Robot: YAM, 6 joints.
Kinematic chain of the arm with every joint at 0, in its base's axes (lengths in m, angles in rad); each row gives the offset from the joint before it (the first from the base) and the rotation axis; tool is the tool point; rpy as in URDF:
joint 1: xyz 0 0 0.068 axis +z
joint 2: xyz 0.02 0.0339 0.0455 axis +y
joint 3: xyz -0.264 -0.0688 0 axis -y
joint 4: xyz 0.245 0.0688 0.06 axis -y
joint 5: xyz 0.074 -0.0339 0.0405 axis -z
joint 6: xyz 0.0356 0 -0.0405 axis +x
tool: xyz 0 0 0 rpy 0 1.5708 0
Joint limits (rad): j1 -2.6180..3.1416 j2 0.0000..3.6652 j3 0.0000..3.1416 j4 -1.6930..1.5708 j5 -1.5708..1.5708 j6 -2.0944..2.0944
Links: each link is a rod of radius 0.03 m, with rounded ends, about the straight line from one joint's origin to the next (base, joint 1, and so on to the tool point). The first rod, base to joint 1, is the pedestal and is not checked.
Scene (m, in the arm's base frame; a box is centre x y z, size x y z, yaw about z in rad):
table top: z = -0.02
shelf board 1: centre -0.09 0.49 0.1 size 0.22 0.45 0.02 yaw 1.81
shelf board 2: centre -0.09 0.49 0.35 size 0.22 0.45 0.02 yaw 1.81
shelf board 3: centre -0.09 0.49 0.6 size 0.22 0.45 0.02 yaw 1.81
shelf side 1: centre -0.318 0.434 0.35 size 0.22 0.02 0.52 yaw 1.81
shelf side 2: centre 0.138 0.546 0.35 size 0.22 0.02 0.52 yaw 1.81
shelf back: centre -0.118 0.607 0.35 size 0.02 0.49 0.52 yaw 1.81
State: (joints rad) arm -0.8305 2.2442 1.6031 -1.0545 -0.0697 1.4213
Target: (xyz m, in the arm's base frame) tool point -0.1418 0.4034 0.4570
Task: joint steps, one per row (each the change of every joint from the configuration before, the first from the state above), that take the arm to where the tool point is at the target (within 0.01 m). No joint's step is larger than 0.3 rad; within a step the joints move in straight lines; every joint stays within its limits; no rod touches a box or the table.
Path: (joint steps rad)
1: 0.2751 -0.0740 0.0282 0.0008 -0.0218 0.0000
2: 0.2750 -0.0741 0.0282 0.0008 -0.0218 0.0000
3: 0.2751 -0.0740 0.0282 0.0007 -0.0217 0.0000
4: 0.2751 -0.0740 0.0282 0.0008 -0.0218 0.0000
5: 0.2750 -0.0740 0.0282 0.0008 -0.0218 0.0000
6: 0.2751 -0.0741 0.0282 0.0008 -0.0218 0.0000
7: 0.2751 -0.0740 0.0282 0.0008 -0.0218 0.0000
8: 0.2750 -0.0740 0.0282 0.0008 -0.0217 0.0000
9: 0.2751 -0.0741 0.0283 0.0007 -0.0218 0.0000
10: 0.2750 -0.0740 0.0282 0.0008 -0.0218 0.0000
11: -0.0170 0.2128 0.1829 0.1830 0.0053 0.0000
12: -0.0170 0.2127 0.1829 0.1830 0.0053 0.0000

